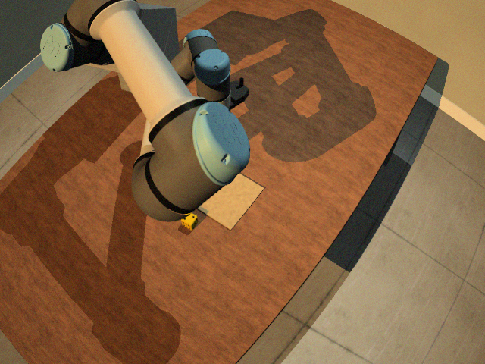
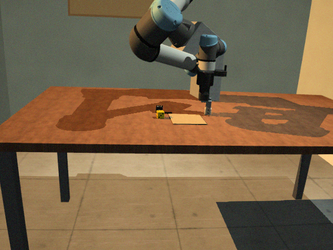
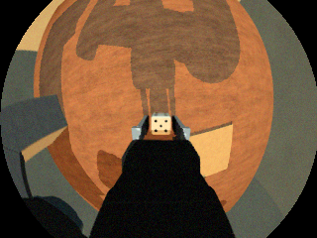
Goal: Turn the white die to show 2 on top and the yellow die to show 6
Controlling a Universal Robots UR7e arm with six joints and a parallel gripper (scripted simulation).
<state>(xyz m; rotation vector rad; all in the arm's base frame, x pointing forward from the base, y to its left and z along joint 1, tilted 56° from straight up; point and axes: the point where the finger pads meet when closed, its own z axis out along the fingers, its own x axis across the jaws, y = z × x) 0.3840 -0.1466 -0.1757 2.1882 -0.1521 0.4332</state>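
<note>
The white die is 1 cm below my hand. Round my hand: yellow die (23 cm to the right, 6 cm ahead, 1 cm below); then tan mat (12 cm to the right, 8 cm ahead, 2 cm below); then black die (22 cm to the right, 2 cm behind, 1 cm below).
</note>
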